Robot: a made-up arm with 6 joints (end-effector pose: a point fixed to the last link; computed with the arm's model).
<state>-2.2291 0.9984 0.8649 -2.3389 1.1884 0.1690</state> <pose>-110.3 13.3 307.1 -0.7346 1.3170 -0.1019</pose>
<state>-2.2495 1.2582 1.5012 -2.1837 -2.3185 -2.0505</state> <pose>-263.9 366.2 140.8 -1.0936 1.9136 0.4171</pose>
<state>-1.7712 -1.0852 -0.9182 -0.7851 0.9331 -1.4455</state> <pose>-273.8 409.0 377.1 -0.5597 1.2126 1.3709</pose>
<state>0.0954 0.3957 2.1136 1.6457 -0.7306 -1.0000</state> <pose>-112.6 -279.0 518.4 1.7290 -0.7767 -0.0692</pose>
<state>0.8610 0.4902 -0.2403 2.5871 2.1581 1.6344</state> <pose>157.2 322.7 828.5 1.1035 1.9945 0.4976</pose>
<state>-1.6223 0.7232 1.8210 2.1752 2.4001 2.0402</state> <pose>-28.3 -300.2 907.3 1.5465 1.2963 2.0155</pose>
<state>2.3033 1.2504 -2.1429 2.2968 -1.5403 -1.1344</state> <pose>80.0 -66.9 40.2 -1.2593 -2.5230 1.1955</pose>
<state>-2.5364 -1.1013 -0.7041 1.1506 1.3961 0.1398</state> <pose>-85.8 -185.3 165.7 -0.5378 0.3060 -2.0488</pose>
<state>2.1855 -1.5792 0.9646 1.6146 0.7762 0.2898</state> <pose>128.1 107.3 157.8 0.7463 0.7349 -0.7875</pose>
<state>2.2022 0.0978 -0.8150 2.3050 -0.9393 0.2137</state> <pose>-10.1 15.0 416.3 0.6260 0.4168 0.8403</pose>
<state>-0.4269 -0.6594 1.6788 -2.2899 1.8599 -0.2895</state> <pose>-113.8 12.4 310.8 0.1380 -1.3710 2.0783</pose>
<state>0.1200 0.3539 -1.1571 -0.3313 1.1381 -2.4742</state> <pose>35.6 77.2 1041.2 1.1026 0.1899 0.7884</pose>
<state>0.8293 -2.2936 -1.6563 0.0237 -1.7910 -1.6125</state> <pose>-180.7 553.3 340.5 -0.5333 -0.2710 0.6256</pose>
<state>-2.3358 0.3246 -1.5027 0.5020 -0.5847 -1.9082</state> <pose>-656.5 58.5 562.4 1.4494 -2.0140 -1.1465</pose>
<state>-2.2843 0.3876 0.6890 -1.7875 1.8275 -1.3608</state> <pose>140.0 319.1 600.6 -0.1945 0.3169 -0.1195</pose>
